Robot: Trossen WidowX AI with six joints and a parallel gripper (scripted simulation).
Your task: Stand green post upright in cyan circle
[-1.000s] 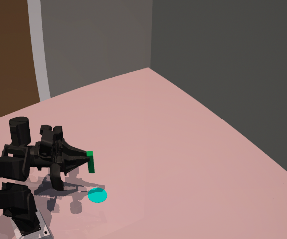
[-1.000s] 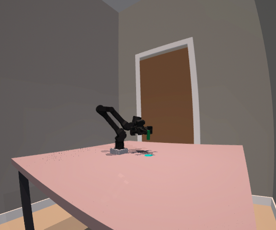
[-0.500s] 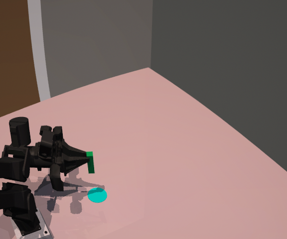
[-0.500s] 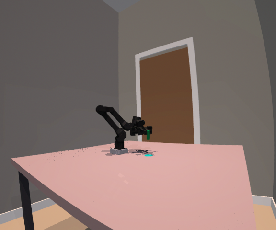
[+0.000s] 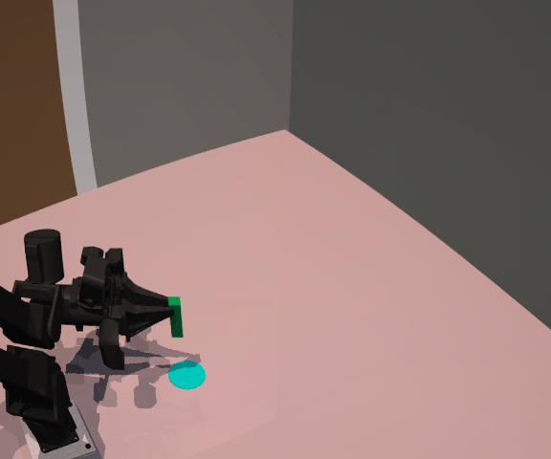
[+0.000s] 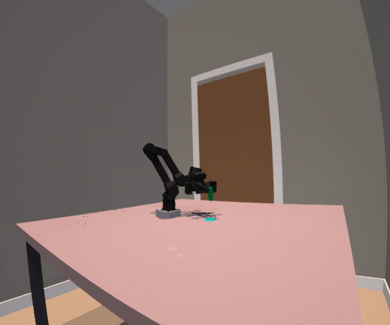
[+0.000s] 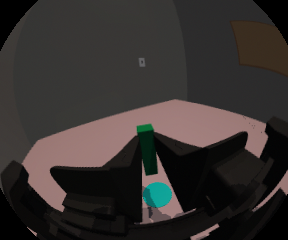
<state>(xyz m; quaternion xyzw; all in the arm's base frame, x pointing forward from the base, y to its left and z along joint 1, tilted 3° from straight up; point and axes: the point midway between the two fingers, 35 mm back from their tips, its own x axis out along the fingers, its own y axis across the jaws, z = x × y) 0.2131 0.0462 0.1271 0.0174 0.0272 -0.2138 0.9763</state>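
The cyan circle lies 1 cm to the right of my gripper tip and 15 cm below it. Also, from my gripper tip: green post (2 cm below).
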